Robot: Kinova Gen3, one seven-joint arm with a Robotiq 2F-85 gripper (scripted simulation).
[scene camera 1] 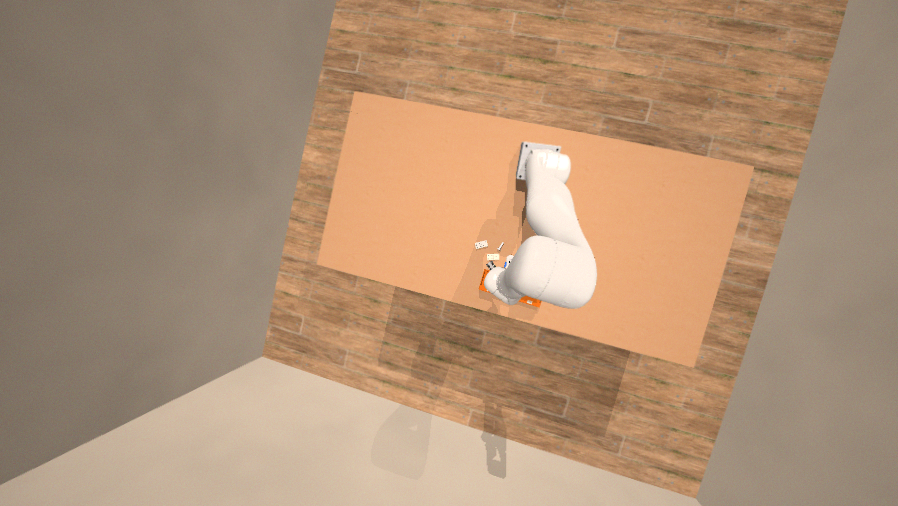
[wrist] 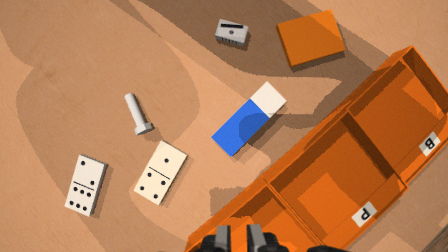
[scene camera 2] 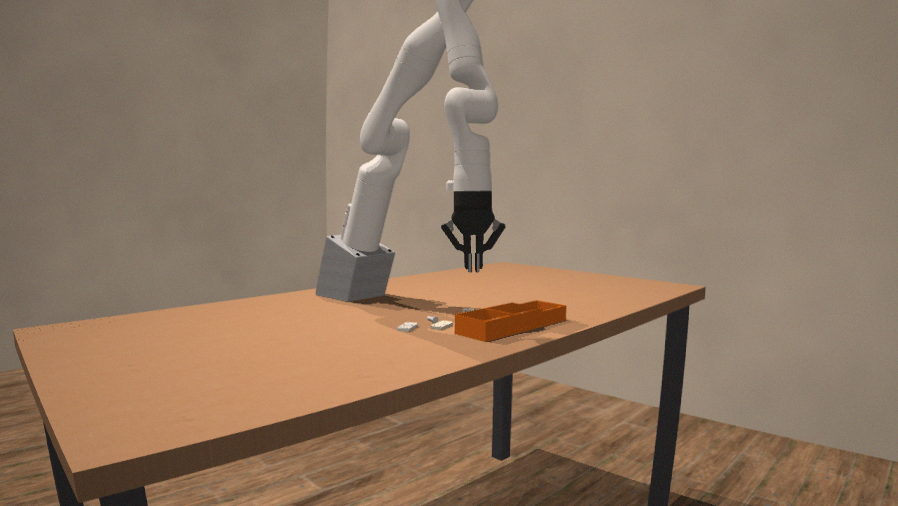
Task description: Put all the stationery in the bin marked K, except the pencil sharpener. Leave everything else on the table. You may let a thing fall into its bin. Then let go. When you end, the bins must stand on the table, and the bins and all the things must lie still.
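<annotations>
I see an orange pad [wrist: 305, 39], and it is 290 mm from the lens. An orange bin [wrist: 335, 178] is here as well, likewise 290 mm from the lens.
</annotations>
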